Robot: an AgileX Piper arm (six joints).
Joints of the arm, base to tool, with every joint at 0 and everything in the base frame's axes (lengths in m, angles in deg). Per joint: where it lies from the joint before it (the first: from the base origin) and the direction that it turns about. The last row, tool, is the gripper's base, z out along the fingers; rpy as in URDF.
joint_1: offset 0 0 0.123 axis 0 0 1
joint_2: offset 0 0 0 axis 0 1 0
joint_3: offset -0.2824 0 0.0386 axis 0 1 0
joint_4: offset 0.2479 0 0.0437 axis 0.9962 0 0.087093
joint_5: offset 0 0 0 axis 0 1 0
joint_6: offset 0.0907 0 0.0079 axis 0.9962 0 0.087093
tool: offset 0 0 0 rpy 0 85.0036 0
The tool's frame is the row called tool.
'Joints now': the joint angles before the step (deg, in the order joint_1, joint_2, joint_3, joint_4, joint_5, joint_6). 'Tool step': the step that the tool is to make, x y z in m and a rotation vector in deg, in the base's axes. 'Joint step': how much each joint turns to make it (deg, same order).
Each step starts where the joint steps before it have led.
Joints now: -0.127, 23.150, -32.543, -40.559, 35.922, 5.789
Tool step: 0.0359, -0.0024, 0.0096, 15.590, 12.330, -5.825
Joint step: -5.507, 13.631, -9.348, 16.562, 9.331, -2.653
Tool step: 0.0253, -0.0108, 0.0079, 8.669, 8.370, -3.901
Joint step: -8.176, 9.396, -7.476, 12.414, 6.496, -7.059
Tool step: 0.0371, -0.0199, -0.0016, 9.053, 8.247, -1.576
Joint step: -7.369, 11.757, -7.355, 10.809, 5.619, -7.020
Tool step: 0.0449, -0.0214, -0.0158, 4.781, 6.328, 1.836
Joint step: -2.456, 12.143, -5.698, 4.690, 1.350, -4.986
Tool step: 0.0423, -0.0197, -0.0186, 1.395, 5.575, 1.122
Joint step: -0.116, 11.118, -6.351, -0.420, 0.972, -1.265
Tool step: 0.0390, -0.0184, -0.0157, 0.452, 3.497, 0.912
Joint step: -0.036, 9.852, -7.491, -0.708, 1.063, -0.842
